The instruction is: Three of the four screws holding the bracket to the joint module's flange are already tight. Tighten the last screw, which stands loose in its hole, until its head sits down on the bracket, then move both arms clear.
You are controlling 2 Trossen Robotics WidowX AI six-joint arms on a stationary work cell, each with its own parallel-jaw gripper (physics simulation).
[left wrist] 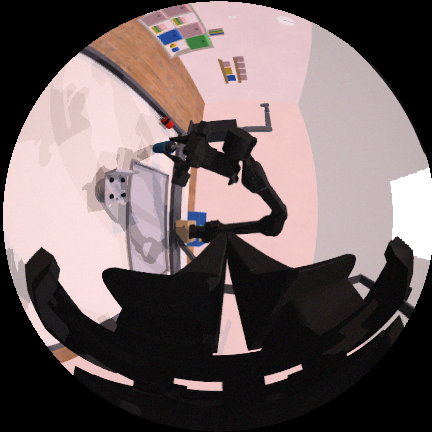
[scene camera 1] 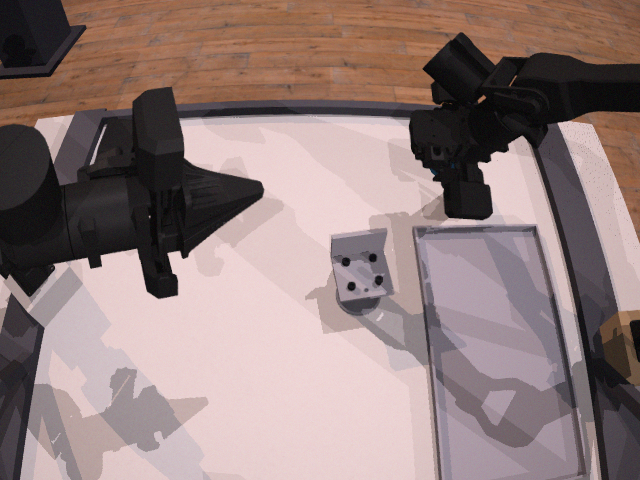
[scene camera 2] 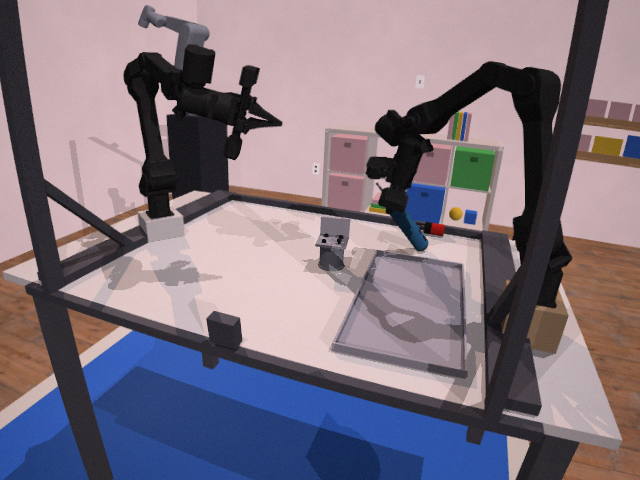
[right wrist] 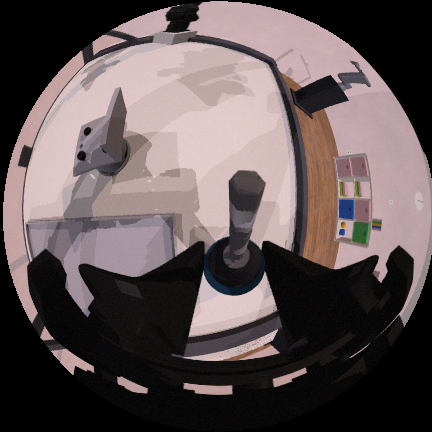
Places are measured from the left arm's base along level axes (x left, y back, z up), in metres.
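Pixels of known places: left gripper, between the fingertips: (left wrist: 225, 237) (scene camera 1: 262, 189) (scene camera 2: 282, 124); right gripper, between the fingertips: (left wrist: 165, 144) (scene camera 2: 389, 208) (right wrist: 233, 246); left arm's base, origin of its link: (scene camera 1: 32, 271) (scene camera 2: 159, 213); right arm's base, origin of its link: (left wrist: 191, 230).
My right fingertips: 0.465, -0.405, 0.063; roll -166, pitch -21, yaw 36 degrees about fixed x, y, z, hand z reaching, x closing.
Ahead of a thing's pixels: the offset from my right fingertips to its top centre, as dx, dy, dz.
A grey L-shaped bracket (scene camera 1: 358, 244) (scene camera 2: 334, 225) (right wrist: 116, 125) sits on the dark round joint module @[-0.173, +0.004, -0.056] (scene camera 1: 358, 307) (scene camera 2: 331, 260) (left wrist: 99, 191). Four black screw heads show on it in scene camera 1; I cannot tell which stands higher. My right gripper (right wrist: 233, 246) is shut on a blue screwdriver (scene camera 2: 408, 227) (left wrist: 161, 147) (right wrist: 233, 289), held beyond the tray's far edge, apart from the bracket. Its grey shaft points up toward the camera in the right wrist view. My left gripper (scene camera 1: 260, 190) (scene camera 2: 280, 122) (left wrist: 225, 237) is shut and empty, high over the left part of the table.
A shallow grey tray @[-0.136, -0.220, -0.104] (scene camera 1: 536, 232) (scene camera 2: 403, 361) (right wrist: 100, 218) lies right of the module in scene camera 1. A red and black tool @[+0.212, +0.037, -0.086] (scene camera 2: 435, 228) (left wrist: 167, 122) lies near the far table edge. A dark block @[-0.514, -0.157, -0.063] (scene camera 2: 224, 329) stands on the near frame rail.
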